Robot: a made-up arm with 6 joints.
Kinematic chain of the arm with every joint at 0, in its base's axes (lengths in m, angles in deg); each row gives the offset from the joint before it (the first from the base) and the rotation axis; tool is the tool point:
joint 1: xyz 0 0 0.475 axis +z
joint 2: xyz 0 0 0 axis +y
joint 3: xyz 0 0 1.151 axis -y
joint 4: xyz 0 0 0 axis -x
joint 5: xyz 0.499 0 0 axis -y
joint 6: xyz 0 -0.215 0 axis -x
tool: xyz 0 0 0
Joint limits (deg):
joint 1: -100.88..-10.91
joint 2: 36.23..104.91
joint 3: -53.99..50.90
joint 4: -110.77..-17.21
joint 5: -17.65..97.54
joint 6: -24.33..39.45
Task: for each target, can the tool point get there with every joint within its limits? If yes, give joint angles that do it. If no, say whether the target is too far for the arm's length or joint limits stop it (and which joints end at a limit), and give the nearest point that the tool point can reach.
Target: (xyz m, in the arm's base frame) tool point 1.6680 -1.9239 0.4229
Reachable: no: too far | nearest point 1.0186 -1.1749 0.4432 | short by 0.991 m
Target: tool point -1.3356 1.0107 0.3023
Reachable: no: joint limits stop it (at a limit: joint 1, joint 2, joint 3) | nearest point -0.3026 -0.5640 0.0918 | short by 1.895 m
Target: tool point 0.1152 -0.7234 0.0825
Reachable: yes | joints -76.73 92.55 -25.67 -75.48 76.79 -1.16
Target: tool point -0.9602 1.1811 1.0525
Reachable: no: joint limits stop it (at a limit: joint 1, joint 2, joint 3) | nearest point -0.2163 -0.4701 0.9051 | short by 1.817 m
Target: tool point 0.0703 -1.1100 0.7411
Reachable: yes | joints -80.04 49.72 4.63 -55.18 32.76 13.08
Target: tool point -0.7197 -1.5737 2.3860
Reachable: no: too far | nearest point -0.4242 -1.1192 1.4683 | short by 1.066 m
